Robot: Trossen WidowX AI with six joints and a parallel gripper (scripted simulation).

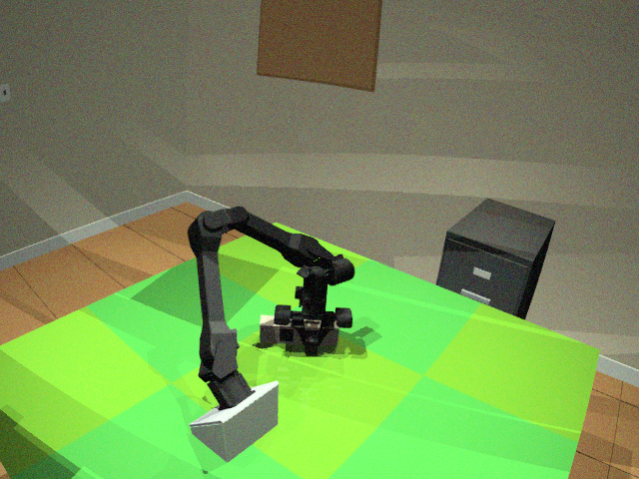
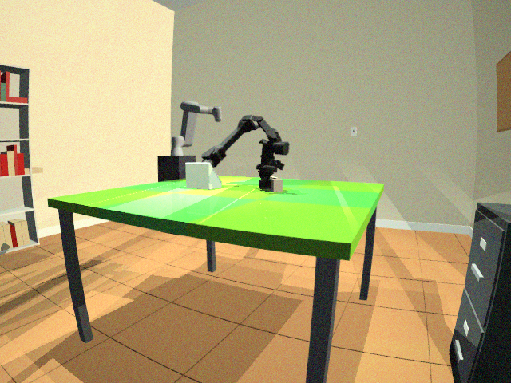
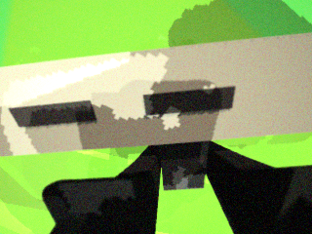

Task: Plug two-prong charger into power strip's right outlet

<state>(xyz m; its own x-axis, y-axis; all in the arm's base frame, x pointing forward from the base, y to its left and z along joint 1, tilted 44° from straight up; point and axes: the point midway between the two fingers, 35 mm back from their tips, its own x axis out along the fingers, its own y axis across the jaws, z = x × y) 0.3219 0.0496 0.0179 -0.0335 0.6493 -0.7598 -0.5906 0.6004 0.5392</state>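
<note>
Now: the two-prong charger 1 cm ahead of my gripper tip, 1 cm to the left of it and 1 cm above it.
</note>
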